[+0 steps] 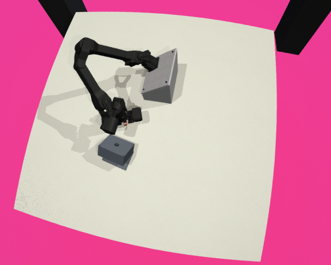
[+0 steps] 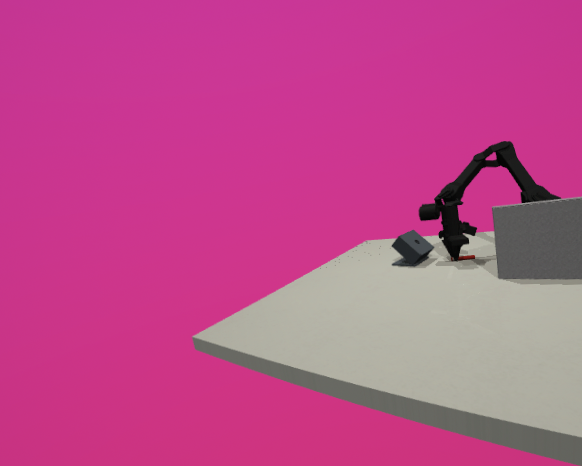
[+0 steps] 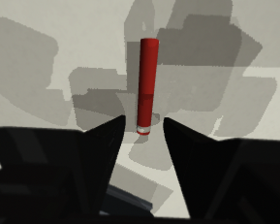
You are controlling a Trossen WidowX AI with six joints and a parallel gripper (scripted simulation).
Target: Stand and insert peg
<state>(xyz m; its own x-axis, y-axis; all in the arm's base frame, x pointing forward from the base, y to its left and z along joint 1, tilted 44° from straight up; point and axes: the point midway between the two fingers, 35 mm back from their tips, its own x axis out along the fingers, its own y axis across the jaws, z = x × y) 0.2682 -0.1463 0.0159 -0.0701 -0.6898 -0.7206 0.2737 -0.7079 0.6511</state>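
My gripper tip is now 10 mm past the red peg. The rest, counted from my gripper tip: dark sloped panel: 140 mm ahead, 60 mm above, 10 mm to the right.
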